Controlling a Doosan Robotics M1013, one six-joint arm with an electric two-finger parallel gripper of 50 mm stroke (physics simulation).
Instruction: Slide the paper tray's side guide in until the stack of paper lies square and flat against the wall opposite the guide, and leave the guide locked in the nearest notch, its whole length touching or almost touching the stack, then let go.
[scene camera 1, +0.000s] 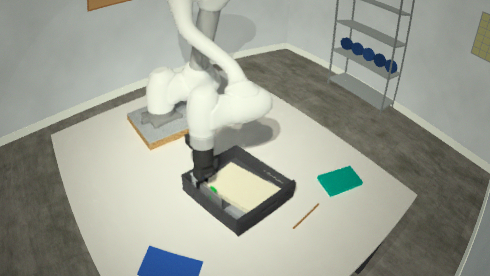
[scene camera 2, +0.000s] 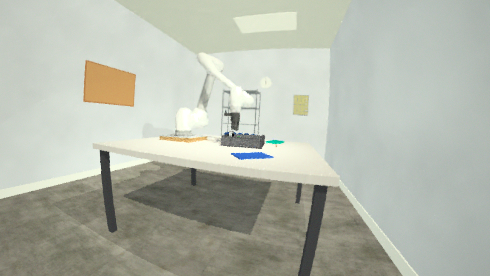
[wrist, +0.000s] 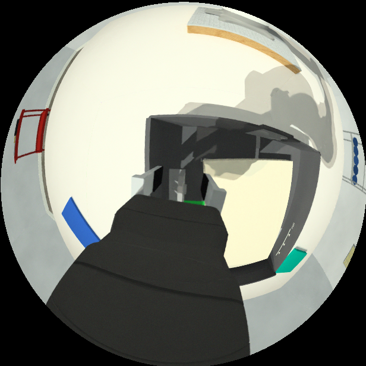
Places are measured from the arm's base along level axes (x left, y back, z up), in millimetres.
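Pixels of known places: gripper, fingertip midpoint: (scene camera 1: 200, 183); arm's base at its link origin: (scene camera 1: 161, 116) (scene camera 2: 183, 135).
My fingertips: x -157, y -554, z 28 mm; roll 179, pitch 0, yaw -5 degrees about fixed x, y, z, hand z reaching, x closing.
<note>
For each thing: its top centre in the pictures, then the offset to it from my fingertips.
- dark paper tray at its top centre: (scene camera 1: 237, 178) (scene camera 2: 244, 134) dx +113, dy -86, dz +27 mm
- paper at its top centre: (scene camera 1: 242, 186) dx +133, dy -90, dz -24 mm
- grey side guide at its top centre: (scene camera 1: 212, 188) dx +10, dy -57, dz +13 mm
- teal block at its top centre: (scene camera 1: 341, 179) (scene camera 2: 275, 141) dx +510, dy -344, dz -50 mm
- brown stick at its top centre: (scene camera 1: 306, 215) dx +232, dy -359, dz -61 mm
- blue sheet at its top centre: (scene camera 1: 169, 268) (scene camera 2: 251, 154) dx -342, dy -226, dz -60 mm
The dark paper tray (scene camera 1: 239, 225) (scene camera 2: 243, 142) (wrist: 306, 172) stands on the table. The cream stack of paper (scene camera 1: 245, 185) (wrist: 255, 200) lies in it, towards the wall with white marks; whether it touches that wall all along is unclear. The grey side guide (scene camera 1: 215, 197) (wrist: 177, 178) stands upright on the other side, with a strip of tray floor between it and the stack. Its green latch (scene camera 1: 213, 189) (wrist: 194, 202) is partly hidden in the wrist view. My gripper (scene camera 1: 200, 182) (scene camera 2: 231, 133) (wrist: 181, 177) is open, its fingers low on either side of the guide's end, holding nothing.
A teal block (scene camera 1: 340, 181) (scene camera 2: 275, 142) (wrist: 291, 260) and a brown stick (scene camera 1: 306, 216) lie beyond the tray. A blue sheet (scene camera 1: 170, 262) (scene camera 2: 252, 156) (wrist: 80, 222) lies near the table's edge. The arm's base board (scene camera 1: 146, 131) (wrist: 240, 39) is behind the tray.
</note>
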